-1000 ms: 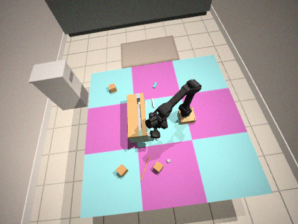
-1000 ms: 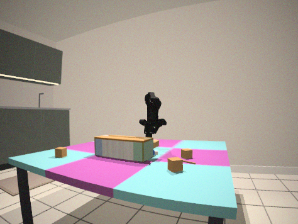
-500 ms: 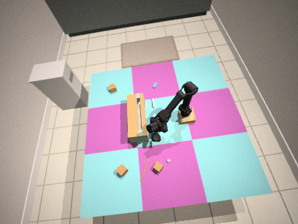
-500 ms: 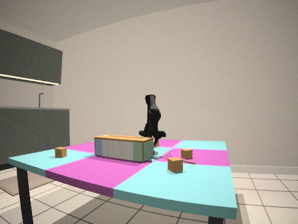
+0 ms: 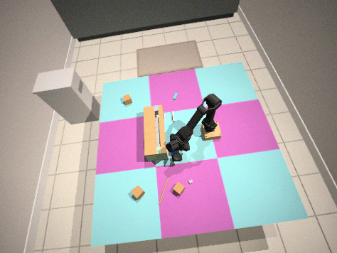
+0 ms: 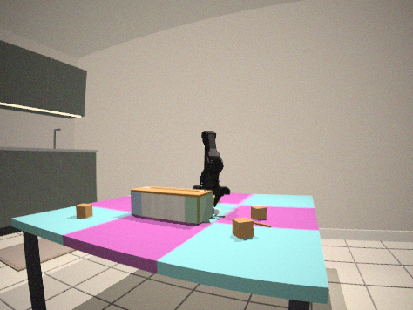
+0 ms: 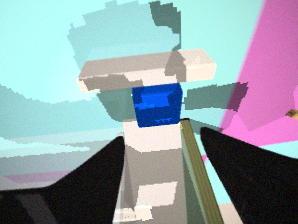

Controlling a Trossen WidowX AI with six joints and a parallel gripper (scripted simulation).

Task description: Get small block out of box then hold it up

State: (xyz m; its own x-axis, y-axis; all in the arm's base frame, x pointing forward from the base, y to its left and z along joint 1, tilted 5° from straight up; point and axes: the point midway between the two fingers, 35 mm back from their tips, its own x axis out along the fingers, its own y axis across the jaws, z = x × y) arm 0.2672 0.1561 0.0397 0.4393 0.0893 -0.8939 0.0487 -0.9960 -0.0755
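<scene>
My gripper tip is 2 cm past the blue block and 3 cm above it. Also, from my gripper tip: box 7 cm ahead, 16 cm to the right, 2 cm above; then thin stick 6 cm ahead, 25 cm to the left, 4 cm below.
</scene>
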